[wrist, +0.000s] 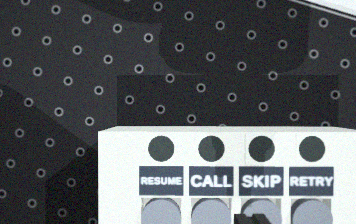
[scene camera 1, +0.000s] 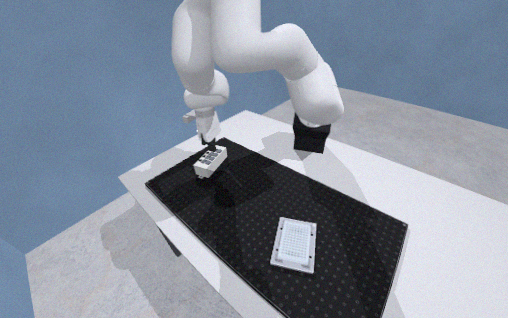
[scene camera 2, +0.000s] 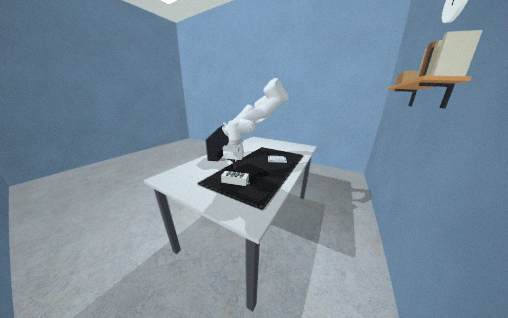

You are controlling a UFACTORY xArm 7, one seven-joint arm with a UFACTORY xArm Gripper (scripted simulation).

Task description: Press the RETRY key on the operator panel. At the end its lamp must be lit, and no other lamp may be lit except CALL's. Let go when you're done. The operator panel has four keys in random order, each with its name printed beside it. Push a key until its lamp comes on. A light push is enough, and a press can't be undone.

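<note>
A white well plate (scene camera 1: 290,241) is part of the robot's scene, though in the wrist view the plate is out of frame. An operator panel (wrist: 185,163) is visible as well.
</note>
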